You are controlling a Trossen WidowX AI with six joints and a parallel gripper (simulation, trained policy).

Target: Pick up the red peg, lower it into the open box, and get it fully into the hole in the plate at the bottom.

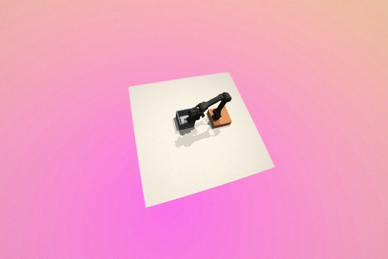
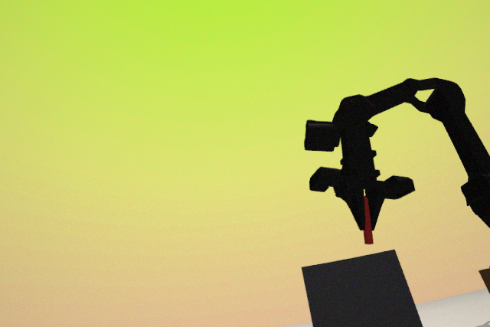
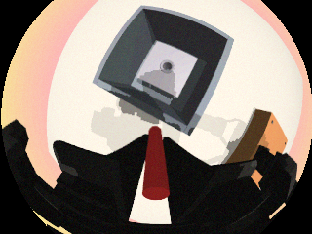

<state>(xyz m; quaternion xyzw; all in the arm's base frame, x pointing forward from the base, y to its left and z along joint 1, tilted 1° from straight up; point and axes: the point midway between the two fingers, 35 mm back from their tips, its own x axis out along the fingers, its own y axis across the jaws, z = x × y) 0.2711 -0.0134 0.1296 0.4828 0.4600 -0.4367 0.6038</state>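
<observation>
Right now the light plate is 3 cm ahead of my gripper tip, 10 cm to the right of it and 13 cm below it. From my gripper tip the other things lie so: red peg: 2 cm above.
</observation>
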